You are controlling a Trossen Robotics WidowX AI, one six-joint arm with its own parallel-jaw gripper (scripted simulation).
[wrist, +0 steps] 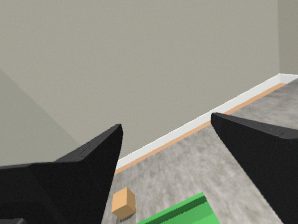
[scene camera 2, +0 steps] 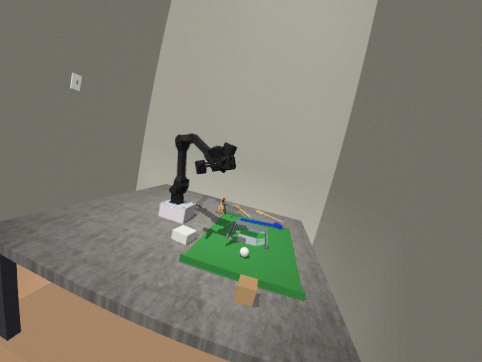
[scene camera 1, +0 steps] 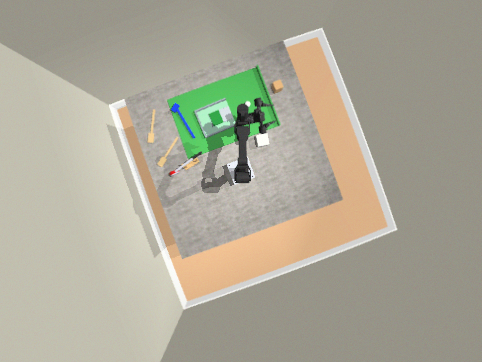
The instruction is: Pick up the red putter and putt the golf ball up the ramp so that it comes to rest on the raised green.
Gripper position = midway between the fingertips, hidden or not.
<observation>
The gripper [wrist: 165, 122] is open and holds nothing. Also in view: a ramp [scene camera 1: 216, 117].
</observation>
